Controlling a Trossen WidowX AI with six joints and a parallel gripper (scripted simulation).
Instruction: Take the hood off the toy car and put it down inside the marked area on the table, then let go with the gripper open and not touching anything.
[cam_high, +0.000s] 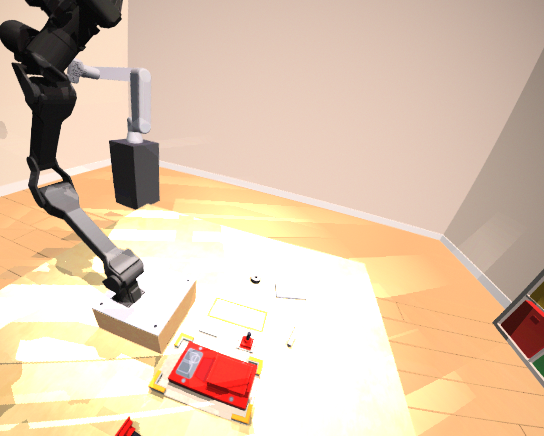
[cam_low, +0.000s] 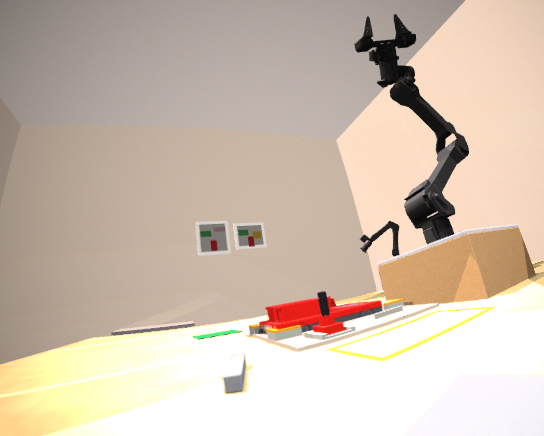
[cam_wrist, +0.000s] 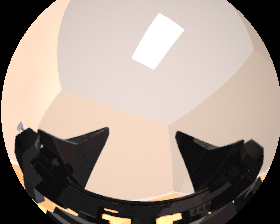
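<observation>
Right now my gripper tip is 400 mm short of the hood, 130 mm to the left of it and 760 mm above it.
</observation>
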